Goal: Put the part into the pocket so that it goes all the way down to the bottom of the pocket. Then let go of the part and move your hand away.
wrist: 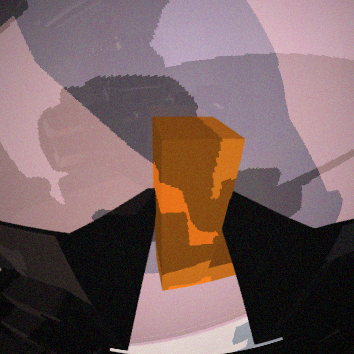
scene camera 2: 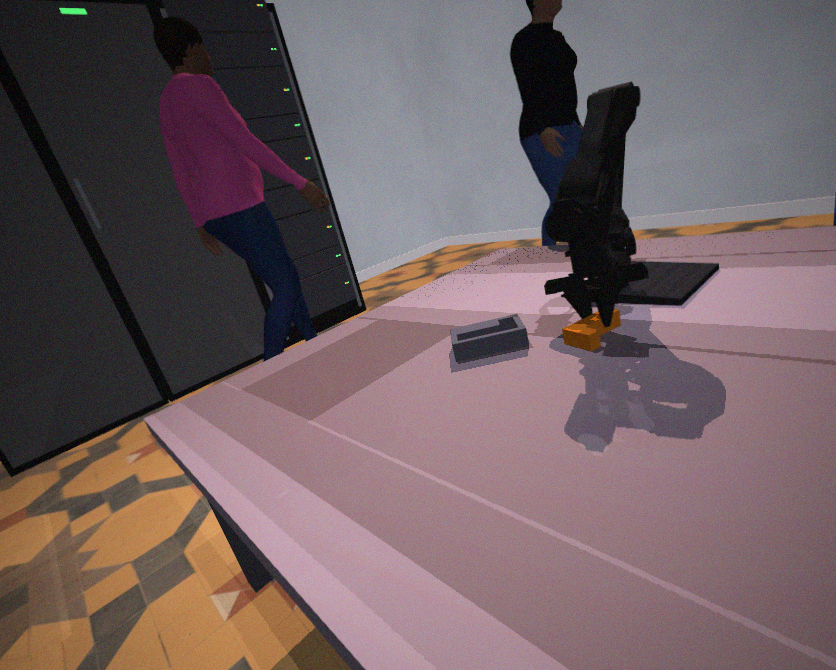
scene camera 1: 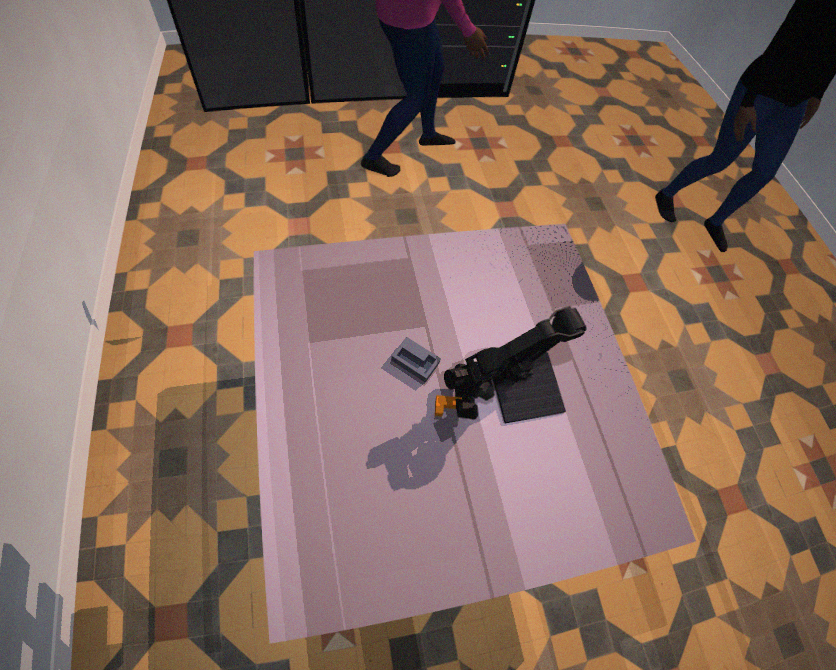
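An orange L-shaped part lies low at the table, near the arm's base. My gripper is shut on the part, with one black fingertip against each side of its long arm. In the wrist view the fingers hide some of the part's near end. A grey block with an L-shaped pocket in its top stands apart from the part, up and left of it in scene camera 1 and left of it in scene camera 2. The pocket holds no part.
The pink table carries the arm's dark base plate, right of the gripper. Shadows of the arm fall across the table. Two people and dark server cabinets stand beyond the table.
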